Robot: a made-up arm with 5 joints.
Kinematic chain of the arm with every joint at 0, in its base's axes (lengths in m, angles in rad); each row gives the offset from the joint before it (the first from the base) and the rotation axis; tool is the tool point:
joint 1: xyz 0 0 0.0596 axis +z
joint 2: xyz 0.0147 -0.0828 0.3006 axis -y
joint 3: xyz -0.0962 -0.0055 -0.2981 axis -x
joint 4: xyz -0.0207 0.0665 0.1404 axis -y
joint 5: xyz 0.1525 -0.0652 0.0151 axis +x
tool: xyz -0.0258 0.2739 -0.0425
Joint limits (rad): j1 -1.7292..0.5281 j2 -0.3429..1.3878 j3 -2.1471..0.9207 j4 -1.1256..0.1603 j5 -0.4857..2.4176
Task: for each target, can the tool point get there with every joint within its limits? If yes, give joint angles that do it. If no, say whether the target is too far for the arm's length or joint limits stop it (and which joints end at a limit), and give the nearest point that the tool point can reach.
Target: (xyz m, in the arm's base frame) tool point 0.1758 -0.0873 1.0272
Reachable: no: joint limits stop it (at a limit: joint 2) | nearest point 0.1662 -0.0825 0.5350 | short by 0.492 m
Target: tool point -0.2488 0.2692 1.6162
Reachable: no: too far | nearest point -0.1422 0.0369 0.5097 | short by 1.136 m
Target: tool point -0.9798 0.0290 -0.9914
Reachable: no: too far | nearest point -0.4070 -0.0007 -0.2498 | short by 0.938 m
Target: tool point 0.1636 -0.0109 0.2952
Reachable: yes | joints -0.2409 -0.1386 -0.0243 -0.7361 1.2707
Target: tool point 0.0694 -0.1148 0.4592
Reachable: yes | joints -0.5157 0.5458 0.0536 -0.5227 1.7115
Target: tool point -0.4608 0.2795 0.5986
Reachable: no: joint limits stop it (at a limit: joint 1, joint 4) | nearest point -0.3376 0.0927 0.4181 | short by 0.288 m
